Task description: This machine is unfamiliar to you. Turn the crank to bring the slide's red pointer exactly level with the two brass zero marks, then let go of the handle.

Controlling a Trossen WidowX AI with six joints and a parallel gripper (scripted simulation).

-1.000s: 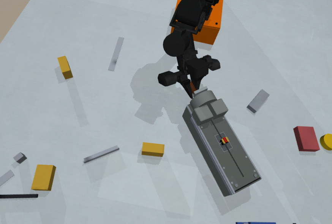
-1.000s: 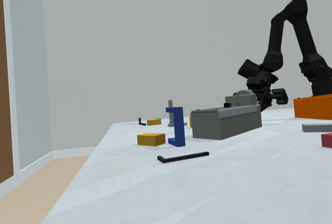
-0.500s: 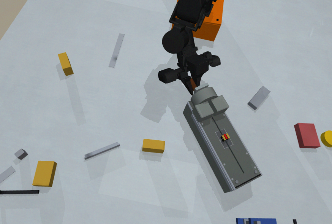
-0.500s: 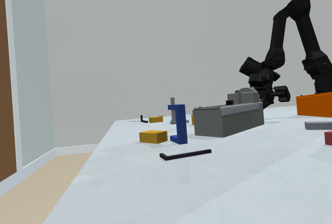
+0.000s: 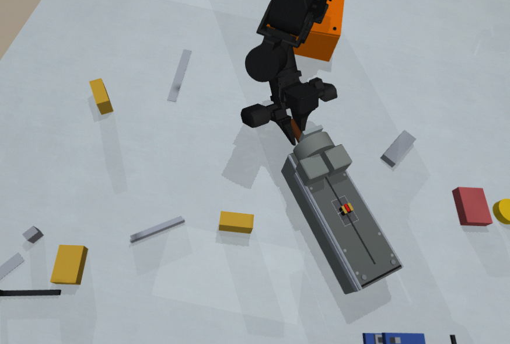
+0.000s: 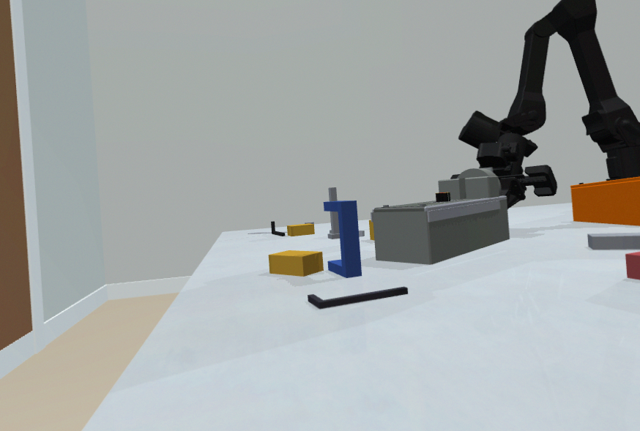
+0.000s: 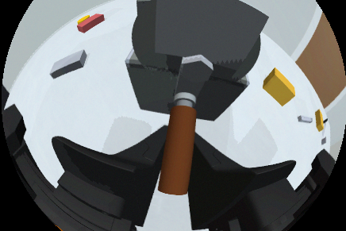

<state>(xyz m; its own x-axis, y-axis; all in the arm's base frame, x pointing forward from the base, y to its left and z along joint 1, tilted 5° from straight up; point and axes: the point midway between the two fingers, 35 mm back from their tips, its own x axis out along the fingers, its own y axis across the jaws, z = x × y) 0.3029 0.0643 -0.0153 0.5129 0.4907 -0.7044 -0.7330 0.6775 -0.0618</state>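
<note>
The brown handle is 10 mm behind my gripper tip, 10 mm to the right of it and 20 mm above it. Round my gripper tip: red pointer 110 mm ahead, 120 mm to the left, 50 mm above; then grey block 100 mm behind, 210 mm to the left, 30 mm below; then blue clamp 280 mm ahead, 260 mm to the left, 20 mm above.
</note>
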